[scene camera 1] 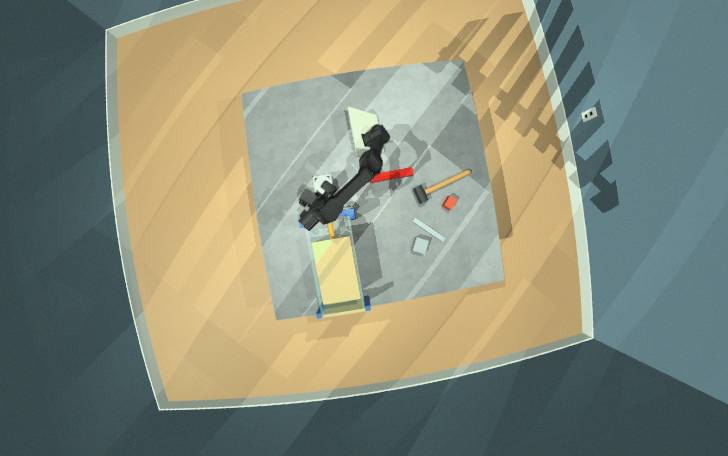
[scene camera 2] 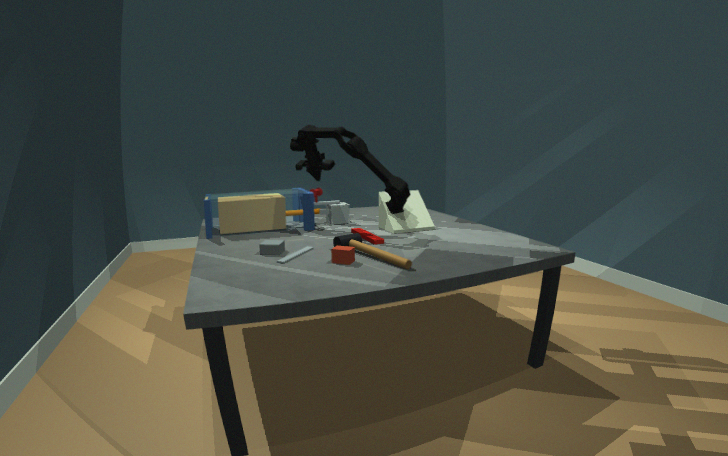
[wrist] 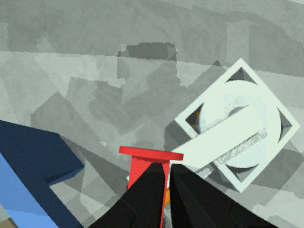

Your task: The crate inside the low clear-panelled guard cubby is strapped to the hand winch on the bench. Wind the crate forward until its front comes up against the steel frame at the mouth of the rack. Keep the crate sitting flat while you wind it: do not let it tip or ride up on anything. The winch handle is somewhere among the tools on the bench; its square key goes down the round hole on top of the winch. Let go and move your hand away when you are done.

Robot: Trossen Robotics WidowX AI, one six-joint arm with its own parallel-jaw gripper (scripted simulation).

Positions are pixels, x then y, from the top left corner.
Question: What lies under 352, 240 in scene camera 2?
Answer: A hammer.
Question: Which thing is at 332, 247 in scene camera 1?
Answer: A clear-panelled cubby.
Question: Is my gripper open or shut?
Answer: Shut.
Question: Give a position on a clear-panelled cubby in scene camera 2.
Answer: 226, 214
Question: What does my gripper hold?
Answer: Nothing.
